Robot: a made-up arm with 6 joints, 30 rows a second.
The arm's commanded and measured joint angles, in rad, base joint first. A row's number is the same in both.
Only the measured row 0 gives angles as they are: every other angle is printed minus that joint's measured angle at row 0.
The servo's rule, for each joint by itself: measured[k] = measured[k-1] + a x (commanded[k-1-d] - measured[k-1]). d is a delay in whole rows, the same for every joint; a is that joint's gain. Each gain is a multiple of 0.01, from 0.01 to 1. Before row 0 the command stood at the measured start. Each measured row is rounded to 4 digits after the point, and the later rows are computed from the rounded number. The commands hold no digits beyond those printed.
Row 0, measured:
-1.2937 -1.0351 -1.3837 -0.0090 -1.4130 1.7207
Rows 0 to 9, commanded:
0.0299 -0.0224 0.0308 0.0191 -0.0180 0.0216
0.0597 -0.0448 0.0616 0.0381 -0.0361 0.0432
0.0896 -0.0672 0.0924 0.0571 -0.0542 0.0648
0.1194 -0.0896 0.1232 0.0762 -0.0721 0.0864
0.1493 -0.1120 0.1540 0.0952 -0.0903 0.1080
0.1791 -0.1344 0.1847 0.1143 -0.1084 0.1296
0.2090 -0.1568 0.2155 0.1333 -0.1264 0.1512
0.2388 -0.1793 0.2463 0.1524 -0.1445 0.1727
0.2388 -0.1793 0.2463 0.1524 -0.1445 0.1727
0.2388 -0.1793 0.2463 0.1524 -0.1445 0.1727
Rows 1 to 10, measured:
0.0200 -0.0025 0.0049 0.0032 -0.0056 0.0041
0.0466 -0.0072 0.0140 0.0091 -0.0151 0.0115
0.0754 -0.0138 0.0265 0.0173 -0.0272 0.0216
0.1049 -0.0221 0.0420 0.0273 -0.0411 0.0339
0.1346 -0.0320 0.0599 0.0388 -0.0564 0.0480
0.1644 -0.0433 0.0799 0.0516 -0.0725 0.0635
0.1943 -0.0558 0.1016 0.0655 -0.0892 0.0802
0.2241 -0.0694 0.1248 0.0803 -0.1063 0.0978
0.2339 -0.0815 0.1442 0.0926 -0.1181 0.1120
0.2372 -0.0923 0.1605 0.1028 -0.1263 0.1235
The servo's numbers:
d 0
a 0.67 0.11 0.16 0.17 0.31 0.19

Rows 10 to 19, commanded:
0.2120 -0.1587 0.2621 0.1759 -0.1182 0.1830
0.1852 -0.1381 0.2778 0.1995 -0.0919 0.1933
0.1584 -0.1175 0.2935 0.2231 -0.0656 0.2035
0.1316 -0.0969 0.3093 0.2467 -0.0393 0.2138
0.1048 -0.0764 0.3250 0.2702 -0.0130 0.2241
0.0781 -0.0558 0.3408 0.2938 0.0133 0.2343
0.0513 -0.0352 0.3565 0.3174 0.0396 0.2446
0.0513 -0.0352 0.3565 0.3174 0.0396 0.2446
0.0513 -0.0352 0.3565 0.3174 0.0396 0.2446
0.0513 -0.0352 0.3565 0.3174 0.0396 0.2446
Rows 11 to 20, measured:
0.2203 -0.0996 0.1768 0.1152 -0.1238 0.1348
0.1968 -0.1038 0.1930 0.1295 -0.1139 0.1459
0.1711 -0.1053 0.2091 0.1454 -0.0989 0.1568
0.1446 -0.1044 0.2251 0.1626 -0.0804 0.1676
0.1179 -0.1013 0.2411 0.1809 -0.0595 0.1783
0.0912 -0.0963 0.2571 0.2001 -0.0369 0.1889
0.0645 -0.0896 0.2730 0.2200 -0.0132 0.1995
0.0557 -0.0836 0.2864 0.2366 0.0032 0.2081
0.0528 -0.0783 0.2976 0.2503 0.0145 0.2150
0.0518 -0.0736 0.3070 0.2617 0.0223 0.2206

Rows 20 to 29, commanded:
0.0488 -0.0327 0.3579 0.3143 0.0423 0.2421
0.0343 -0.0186 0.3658 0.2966 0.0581 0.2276
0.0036 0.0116 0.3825 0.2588 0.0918 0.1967
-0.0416 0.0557 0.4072 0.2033 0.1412 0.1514
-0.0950 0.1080 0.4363 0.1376 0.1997 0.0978
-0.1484 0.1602 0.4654 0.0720 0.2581 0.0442
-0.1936 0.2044 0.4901 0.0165 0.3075 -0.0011
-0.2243 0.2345 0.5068 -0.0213 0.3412 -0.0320
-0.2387 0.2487 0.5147 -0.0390 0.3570 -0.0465
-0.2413 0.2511 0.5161 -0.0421 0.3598 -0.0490
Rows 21 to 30, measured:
0.0498 -0.0691 0.3151 0.2706 0.0285 0.2247
0.0394 -0.0635 0.3232 0.2750 0.0377 0.2253
0.0154 -0.0552 0.3327 0.2722 0.0545 0.2199
-0.0228 -0.0430 0.3446 0.2605 0.0814 0.2069
-0.0712 -0.0264 0.3593 0.2396 0.1181 0.1862
-0.1229 -0.0059 0.3763 0.2111 0.1615 0.1592
-0.1703 0.0172 0.3945 0.1780 0.2068 0.1287
-0.2065 0.0411 0.4125 0.1441 0.2485 0.0982
-0.2281 0.0639 0.4289 0.1130 0.2821 0.0707
-0.2369 0.0845 0.4429 0.0866 0.3062 0.0480

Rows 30 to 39, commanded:
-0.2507 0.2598 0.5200 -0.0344 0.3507 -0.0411
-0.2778 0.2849 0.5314 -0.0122 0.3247 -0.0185
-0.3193 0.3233 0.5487 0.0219 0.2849 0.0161
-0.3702 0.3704 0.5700 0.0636 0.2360 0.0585
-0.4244 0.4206 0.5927 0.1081 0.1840 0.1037
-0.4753 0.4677 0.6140 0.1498 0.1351 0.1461
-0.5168 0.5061 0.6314 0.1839 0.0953 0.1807
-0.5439 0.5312 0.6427 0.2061 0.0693 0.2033
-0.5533 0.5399 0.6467 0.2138 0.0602 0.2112
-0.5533 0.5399 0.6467 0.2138 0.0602 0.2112
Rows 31 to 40, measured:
-0.2461 0.1038 0.4552 0.0660 0.3200 0.0311
-0.2673 0.1237 0.4674 0.0527 0.3215 0.0217
-0.3021 0.1457 0.4804 0.0475 0.3102 0.0206
-0.3477 0.1704 0.4947 0.0502 0.2872 0.0278
-0.3991 0.1979 0.5104 0.0600 0.2552 0.0422
-0.4502 0.2276 0.5270 0.0753 0.2180 0.0619
-0.4948 0.2582 0.5437 0.0938 0.1800 0.0845
-0.5277 0.2882 0.5595 0.1129 0.1457 0.1071
-0.5449 0.3159 0.5735 0.1301 0.1192 0.1269
-0.5505 0.3405 0.5852 0.1443 0.1009 0.1429

